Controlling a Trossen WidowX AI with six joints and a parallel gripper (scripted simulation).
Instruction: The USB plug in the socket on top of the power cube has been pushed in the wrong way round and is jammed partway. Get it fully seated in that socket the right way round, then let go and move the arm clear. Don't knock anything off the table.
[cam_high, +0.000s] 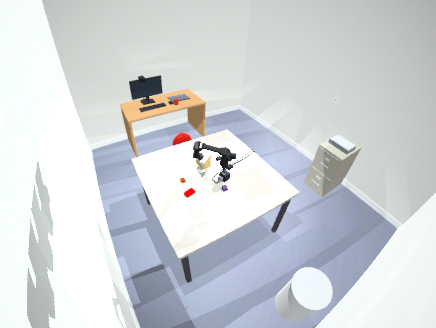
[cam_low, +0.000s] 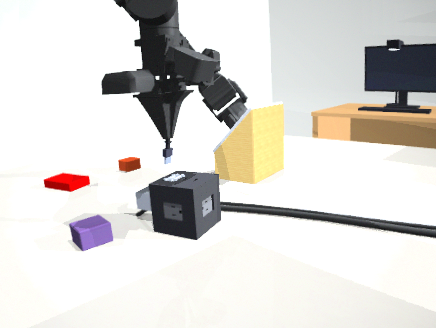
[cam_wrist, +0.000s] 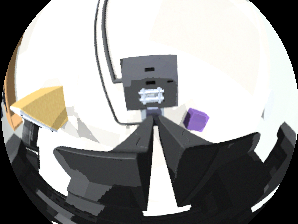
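The socket is 70 mm below my gripper tip and 10 mm to the left of it. The rest, counted from my gripper tip: USB plug (20 mm below); flat red block (370 mm to the right, 130 mm below, 20 mm ahead); purple block (120 mm below, 120 mm ahead, 50 mm to the right).
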